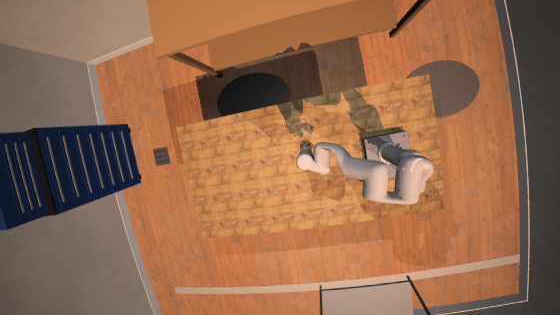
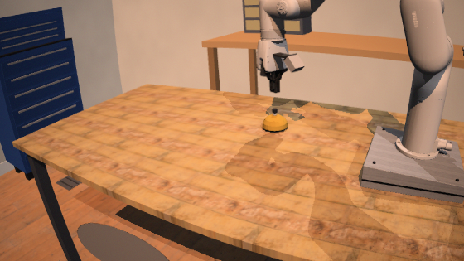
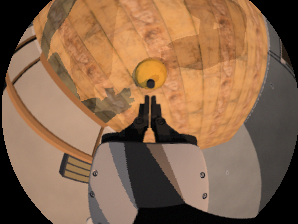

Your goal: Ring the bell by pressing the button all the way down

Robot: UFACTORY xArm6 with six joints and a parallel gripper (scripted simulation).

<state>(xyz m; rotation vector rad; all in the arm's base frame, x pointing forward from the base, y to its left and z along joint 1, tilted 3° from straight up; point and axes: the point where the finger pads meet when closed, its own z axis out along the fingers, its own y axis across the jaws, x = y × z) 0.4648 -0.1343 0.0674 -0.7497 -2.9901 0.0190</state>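
Now: the dark button 9 cm below my hand. Round my hand: bell (10 cm below).
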